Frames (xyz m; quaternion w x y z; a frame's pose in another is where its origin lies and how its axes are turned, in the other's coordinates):
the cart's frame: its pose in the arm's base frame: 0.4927 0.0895 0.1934 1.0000 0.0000 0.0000 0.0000
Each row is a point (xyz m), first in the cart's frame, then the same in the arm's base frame.
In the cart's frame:
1: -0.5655 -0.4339 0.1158
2: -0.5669 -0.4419 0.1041
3: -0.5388 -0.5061 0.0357
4: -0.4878 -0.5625 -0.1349
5: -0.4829 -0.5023 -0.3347
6: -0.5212 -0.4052 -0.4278
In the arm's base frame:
1: -0.0728 -0.3444 0.3092
2: -0.0742 -0.3524 0.2975
3: -0.0461 -0.4166 0.2291
4: 0.0049 -0.4730 0.0585
5: 0.0098 -0.4128 -0.1413
6: -0.0285 -0.3157 -0.2344

